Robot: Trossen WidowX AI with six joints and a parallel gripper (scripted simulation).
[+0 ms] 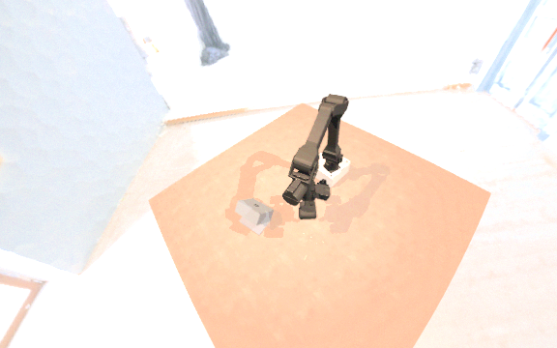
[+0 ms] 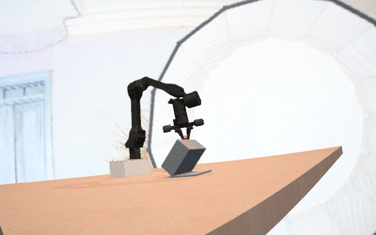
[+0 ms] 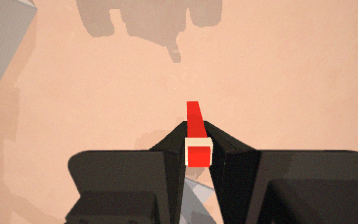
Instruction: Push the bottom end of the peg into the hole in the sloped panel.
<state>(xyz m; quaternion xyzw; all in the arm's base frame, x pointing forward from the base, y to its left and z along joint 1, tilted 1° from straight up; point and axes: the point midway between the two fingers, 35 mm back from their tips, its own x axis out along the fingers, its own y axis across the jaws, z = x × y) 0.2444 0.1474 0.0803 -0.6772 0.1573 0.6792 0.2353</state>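
My gripper tip is now 190 mm short of the grey sloped panel, 150 mm to the left of it and 60 mm above it. The rest, counted from my gripper tip: thin grey foot plate 210 mm ahead, 140 mm to the right, 120 mm below; peg 20 mm above.
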